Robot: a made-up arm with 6 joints. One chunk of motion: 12 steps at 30 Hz.
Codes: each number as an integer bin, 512 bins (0 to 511) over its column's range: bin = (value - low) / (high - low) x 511, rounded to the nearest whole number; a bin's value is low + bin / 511 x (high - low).
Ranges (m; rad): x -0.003..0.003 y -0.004..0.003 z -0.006..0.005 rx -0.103..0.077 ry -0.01..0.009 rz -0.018..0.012
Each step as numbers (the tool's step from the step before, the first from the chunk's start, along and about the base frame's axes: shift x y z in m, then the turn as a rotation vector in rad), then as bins.
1 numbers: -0.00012 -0.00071 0.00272 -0.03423 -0.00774 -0.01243
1 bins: 245 240 405 195 61 95
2 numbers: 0.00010 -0.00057 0.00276 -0.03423 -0.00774 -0.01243
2 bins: 264 250 407 195 61 95
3 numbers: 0.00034 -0.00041 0.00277 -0.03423 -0.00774 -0.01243
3 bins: 284 262 407 195 61 95
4 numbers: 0.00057 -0.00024 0.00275 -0.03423 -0.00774 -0.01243
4 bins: 304 274 406 195 61 95
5 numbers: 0.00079 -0.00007 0.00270 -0.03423 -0.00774 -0.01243
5 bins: 323 287 404 195 61 95
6 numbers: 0.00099 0.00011 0.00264 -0.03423 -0.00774 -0.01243
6 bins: 340 300 401 195 61 95
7 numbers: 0.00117 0.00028 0.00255 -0.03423 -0.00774 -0.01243
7 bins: 355 312 397 195 61 95
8 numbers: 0.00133 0.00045 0.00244 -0.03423 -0.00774 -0.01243
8 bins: 369 325 392 195 61 95
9 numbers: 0.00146 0.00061 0.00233 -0.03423 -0.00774 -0.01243
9 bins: 380 337 387 195 61 95
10 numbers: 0.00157 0.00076 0.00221 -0.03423 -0.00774 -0.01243
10 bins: 389 347 381 195 61 95
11 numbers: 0.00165 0.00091 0.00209 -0.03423 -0.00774 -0.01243
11 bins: 396 358 376 195 61 95
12 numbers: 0.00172 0.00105 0.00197 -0.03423 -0.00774 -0.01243
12 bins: 402 369 370 195 61 95
